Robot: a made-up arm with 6 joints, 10 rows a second.
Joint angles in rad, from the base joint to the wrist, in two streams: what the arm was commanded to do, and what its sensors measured. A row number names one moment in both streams.
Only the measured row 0 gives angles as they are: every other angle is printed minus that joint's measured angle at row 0.
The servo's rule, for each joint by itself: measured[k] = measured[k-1] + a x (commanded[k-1-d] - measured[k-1]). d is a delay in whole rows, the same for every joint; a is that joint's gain. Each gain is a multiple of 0.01, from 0.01 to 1. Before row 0 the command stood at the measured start. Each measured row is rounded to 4 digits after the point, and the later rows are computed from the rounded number. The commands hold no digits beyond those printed.
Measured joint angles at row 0: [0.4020 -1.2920 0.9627 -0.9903 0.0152 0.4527]
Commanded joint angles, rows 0 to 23: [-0.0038 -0.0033 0.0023 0.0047 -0.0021 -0.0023]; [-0.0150 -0.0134 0.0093 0.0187 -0.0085 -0.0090]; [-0.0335 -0.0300 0.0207 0.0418 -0.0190 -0.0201]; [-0.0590 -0.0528 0.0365 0.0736 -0.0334 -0.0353]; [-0.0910 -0.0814 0.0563 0.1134 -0.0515 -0.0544]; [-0.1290 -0.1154 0.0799 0.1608 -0.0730 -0.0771]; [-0.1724 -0.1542 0.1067 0.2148 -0.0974 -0.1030]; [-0.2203 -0.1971 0.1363 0.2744 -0.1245 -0.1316]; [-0.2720 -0.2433 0.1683 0.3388 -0.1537 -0.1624]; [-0.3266 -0.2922 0.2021 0.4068 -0.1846 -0.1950]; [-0.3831 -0.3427 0.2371 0.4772 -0.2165 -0.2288]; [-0.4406 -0.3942 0.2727 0.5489 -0.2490 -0.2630]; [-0.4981 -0.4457 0.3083 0.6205 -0.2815 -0.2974]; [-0.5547 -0.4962 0.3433 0.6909 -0.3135 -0.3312]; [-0.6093 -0.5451 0.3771 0.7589 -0.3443 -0.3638]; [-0.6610 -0.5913 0.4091 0.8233 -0.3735 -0.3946]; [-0.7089 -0.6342 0.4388 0.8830 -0.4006 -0.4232]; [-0.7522 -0.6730 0.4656 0.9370 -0.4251 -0.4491]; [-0.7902 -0.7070 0.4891 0.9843 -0.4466 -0.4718]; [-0.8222 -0.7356 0.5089 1.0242 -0.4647 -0.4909]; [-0.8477 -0.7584 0.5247 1.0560 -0.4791 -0.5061]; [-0.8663 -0.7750 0.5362 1.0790 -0.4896 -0.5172]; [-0.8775 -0.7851 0.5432 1.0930 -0.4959 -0.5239]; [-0.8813 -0.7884 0.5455 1.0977 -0.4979 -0.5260]
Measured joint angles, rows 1 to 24: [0.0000 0.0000 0.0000 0.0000 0.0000 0.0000]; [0.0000 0.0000 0.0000 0.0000 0.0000 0.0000]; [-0.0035 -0.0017 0.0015 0.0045 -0.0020 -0.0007]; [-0.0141 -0.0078 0.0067 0.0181 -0.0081 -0.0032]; [-0.0319 -0.0193 0.0161 0.0409 -0.0183 -0.0083]; [-0.0568 -0.0367 0.0298 0.0723 -0.0325 -0.0164]; [-0.0883 -0.0599 0.0476 0.1118 -0.0504 -0.0278]; [-0.1257 -0.0888 0.0692 0.1588 -0.0716 -0.0426]; [-0.1687 -0.1228 0.0943 0.2126 -0.0959 -0.0607]; [-0.2162 -0.1614 0.1224 0.2719 -0.1228 -0.0820]; [-0.2675 -0.2040 0.1532 0.3361 -0.1518 -0.1061]; [-0.3219 -0.2499 0.1860 0.4040 -0.1826 -0.1328]; [-0.3782 -0.2982 0.2202 0.4743 -0.2145 -0.1616]; [-0.4356 -0.3481 0.2554 0.5459 -0.2469 -0.1920]; [-0.4931 -0.3989 0.2908 0.6175 -0.2794 -0.2236]; [-0.5498 -0.4495 0.3260 0.6880 -0.3115 -0.2559]; [-0.6045 -0.4992 0.3602 0.7561 -0.3423 -0.2883]; [-0.6565 -0.5471 0.3930 0.8206 -0.3716 -0.3202]; [-0.7047 -0.5924 0.4237 0.8805 -0.3989 -0.3511]; [-0.7484 -0.6343 0.4518 0.9347 -0.4235 -0.3805]; [-0.7869 -0.6721 0.4768 0.9823 -0.4452 -0.4079]; [-0.8194 -0.7051 0.4983 1.0225 -0.4635 -0.4328]; [-0.8454 -0.7328 0.5160 1.0547 -0.4782 -0.4548]; [-0.8646 -0.7547 0.5295 1.0780 -0.4889 -0.4735]
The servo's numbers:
d 2
a 0.92 0.52 0.67 0.96 0.94 0.30

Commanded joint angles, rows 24 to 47: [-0.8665 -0.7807 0.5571 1.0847 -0.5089 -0.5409]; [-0.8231 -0.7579 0.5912 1.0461 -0.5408 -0.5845]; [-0.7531 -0.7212 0.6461 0.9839 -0.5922 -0.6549]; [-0.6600 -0.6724 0.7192 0.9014 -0.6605 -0.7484]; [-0.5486 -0.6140 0.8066 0.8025 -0.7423 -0.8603]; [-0.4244 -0.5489 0.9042 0.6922 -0.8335 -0.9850]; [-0.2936 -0.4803 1.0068 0.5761 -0.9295 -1.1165]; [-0.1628 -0.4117 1.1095 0.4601 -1.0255 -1.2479]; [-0.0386 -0.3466 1.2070 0.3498 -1.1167 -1.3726]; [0.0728 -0.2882 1.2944 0.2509 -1.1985 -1.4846]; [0.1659 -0.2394 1.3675 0.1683 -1.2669 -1.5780]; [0.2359 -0.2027 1.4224 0.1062 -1.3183 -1.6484]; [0.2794 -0.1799 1.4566 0.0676 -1.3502 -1.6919]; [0.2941 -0.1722 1.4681 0.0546 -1.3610 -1.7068]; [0.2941 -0.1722 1.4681 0.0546 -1.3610 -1.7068]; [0.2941 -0.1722 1.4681 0.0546 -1.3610 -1.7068]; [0.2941 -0.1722 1.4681 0.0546 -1.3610 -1.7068]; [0.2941 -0.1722 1.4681 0.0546 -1.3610 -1.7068]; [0.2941 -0.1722 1.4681 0.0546 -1.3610 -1.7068]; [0.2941 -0.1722 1.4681 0.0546 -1.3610 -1.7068]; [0.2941 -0.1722 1.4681 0.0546 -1.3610 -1.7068]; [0.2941 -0.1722 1.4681 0.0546 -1.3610 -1.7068]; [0.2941 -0.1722 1.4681 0.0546 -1.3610 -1.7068]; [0.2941 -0.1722 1.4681 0.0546 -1.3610 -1.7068]
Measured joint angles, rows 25 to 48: [-0.8765 -0.7705 0.5387 1.0924 -0.4955 -0.4886]; [-0.8809 -0.7798 0.5433 1.0975 -0.4978 -0.4998]; [-0.8677 -0.7803 0.5525 1.0852 -0.5082 -0.5121]; [-0.8267 -0.7687 0.5784 1.0477 -0.5388 -0.5338]; [-0.7590 -0.7440 0.6238 0.9865 -0.5890 -0.5701]; [-0.6679 -0.7068 0.6877 0.9048 -0.6562 -0.6236]; [-0.5581 -0.6585 0.7674 0.8066 -0.7371 -0.6946]; [-0.4351 -0.6015 0.8591 0.6968 -0.8277 -0.7817]; [-0.3049 -0.5385 0.9581 0.5809 -0.9234 -0.8821]; [-0.1742 -0.4726 1.0595 0.4649 -1.0194 -0.9918]; [-0.0494 -0.4071 1.1583 0.3544 -1.1109 -1.1060]; [0.0630 -0.3453 1.2495 0.2550 -1.1932 -1.2196]; [0.1577 -0.2902 1.3286 0.1718 -1.2625 -1.3271]; [0.2296 -0.2447 1.3914 0.1088 -1.3150 -1.4235]; [0.2754 -0.2110 1.4351 0.0692 -1.3481 -1.5040]; [0.2926 -0.1908 1.4572 0.0552 -1.3602 -1.5648]; [0.2940 -0.1811 1.4645 0.0546 -1.3610 -1.6074]; [0.2941 -0.1765 1.4669 0.0546 -1.3610 -1.6372]; [0.2941 -0.1743 1.4677 0.0546 -1.3610 -1.6581]; [0.2941 -0.1732 1.4680 0.0546 -1.3610 -1.6727]; [0.2941 -0.1727 1.4681 0.0546 -1.3610 -1.6829]; [0.2941 -0.1724 1.4681 0.0546 -1.3610 -1.6901]; [0.2941 -0.1723 1.4681 0.0546 -1.3610 -1.6951]; [0.2941 -0.1722 1.4681 0.0546 -1.3610 -1.6986]
